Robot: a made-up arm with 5 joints. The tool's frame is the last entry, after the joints.
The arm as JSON. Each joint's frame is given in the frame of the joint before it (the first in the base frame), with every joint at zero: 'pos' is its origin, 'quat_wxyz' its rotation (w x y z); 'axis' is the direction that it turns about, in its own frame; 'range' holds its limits. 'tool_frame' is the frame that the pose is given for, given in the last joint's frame.
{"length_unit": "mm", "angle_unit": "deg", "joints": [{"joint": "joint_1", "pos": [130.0, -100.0, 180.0], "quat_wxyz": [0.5, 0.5, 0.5, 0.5], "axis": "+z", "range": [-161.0, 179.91]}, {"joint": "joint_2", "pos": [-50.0, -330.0, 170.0], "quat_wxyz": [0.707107, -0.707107, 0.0, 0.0], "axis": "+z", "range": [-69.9, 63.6]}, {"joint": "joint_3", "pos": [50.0, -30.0, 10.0], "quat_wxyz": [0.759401, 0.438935, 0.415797, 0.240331], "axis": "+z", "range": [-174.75, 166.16]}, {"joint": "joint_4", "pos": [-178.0, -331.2, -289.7], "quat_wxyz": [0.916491, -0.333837, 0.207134, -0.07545], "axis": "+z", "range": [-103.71, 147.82]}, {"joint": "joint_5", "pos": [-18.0, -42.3, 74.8], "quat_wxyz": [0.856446, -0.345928, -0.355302, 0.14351], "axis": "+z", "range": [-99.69, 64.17]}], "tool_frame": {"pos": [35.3, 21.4, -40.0], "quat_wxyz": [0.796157, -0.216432, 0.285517, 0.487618]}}
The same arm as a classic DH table. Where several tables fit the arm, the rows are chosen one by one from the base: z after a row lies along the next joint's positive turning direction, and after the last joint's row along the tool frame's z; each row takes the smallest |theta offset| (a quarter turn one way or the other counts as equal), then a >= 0, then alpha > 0; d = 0 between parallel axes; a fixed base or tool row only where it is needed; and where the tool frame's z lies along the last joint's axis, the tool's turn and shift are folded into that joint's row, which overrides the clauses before.
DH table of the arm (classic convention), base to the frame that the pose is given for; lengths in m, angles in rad. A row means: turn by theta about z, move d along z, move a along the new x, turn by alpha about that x. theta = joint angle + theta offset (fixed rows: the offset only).
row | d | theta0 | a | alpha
base (fixed) | 0.1800 | -1.5708 | 0.1000 | -1.5708
joint_1 | 0.3000 | 0.0000 | 0.0500 | 1.5708
joint_2 | -0.3363 | 1.0648 | 0.0020 | -1.2985
joint_3 | 0.1268 | -1.0893 | -0.0541 | 0.8075
joint_4 | -0.4347 | 1.4380 | 0.0450 | 1.0377
joint_5 | -0.0872 | -1.0054 | -0.0251 | 0.7328
tool (fixed) | 0.0490 | -1.6699 | 0.0000 | 0.0000
Joint limits (rad, base to tool): -2.8100..3.1400 -1.2200..1.1100 -3.0500..2.9000 -1.8101..2.5799 -1.7399..1.1200

